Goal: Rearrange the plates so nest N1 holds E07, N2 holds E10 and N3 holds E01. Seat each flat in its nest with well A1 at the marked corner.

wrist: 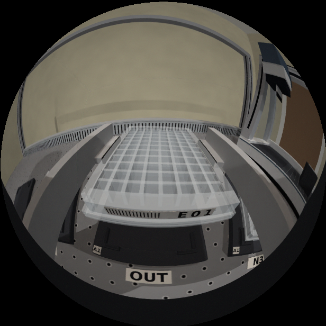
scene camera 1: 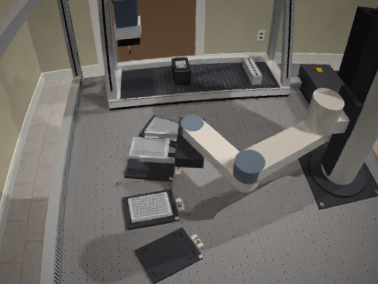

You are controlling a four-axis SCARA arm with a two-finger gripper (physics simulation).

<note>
The pictures show: the gripper, an out nest, a nest N3, a dark box and a framed dark deck.
The gripper also shows in the wrist view.
</note>
